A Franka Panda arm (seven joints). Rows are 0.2 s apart.
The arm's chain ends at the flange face. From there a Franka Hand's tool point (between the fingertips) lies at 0.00 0.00 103.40 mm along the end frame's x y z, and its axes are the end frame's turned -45 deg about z.
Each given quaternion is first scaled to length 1.
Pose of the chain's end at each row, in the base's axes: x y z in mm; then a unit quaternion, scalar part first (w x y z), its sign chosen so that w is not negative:
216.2 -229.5 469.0 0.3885 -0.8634 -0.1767 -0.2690
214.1 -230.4 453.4 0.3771 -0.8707 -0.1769 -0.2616
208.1 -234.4 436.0 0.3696 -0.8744 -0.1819 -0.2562
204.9 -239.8 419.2 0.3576 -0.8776 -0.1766 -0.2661
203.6 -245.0 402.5 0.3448 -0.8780 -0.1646 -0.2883
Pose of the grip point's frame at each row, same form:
250.0 -150.3 411.8 0.2560 -0.7301 -0.4937 -0.3972
247.4 -152.9 393.6 0.2483 -0.7367 -0.4966 -0.3860
240.5 -157.9 374.4 0.2434 -0.7383 -0.5027 -0.3782
240.1 -165.2 356.9 0.2285 -0.7432 -0.4990 -0.3827
244.2 -172.6 340.9 0.2082 -0.7482 -0.4881 -0.3983

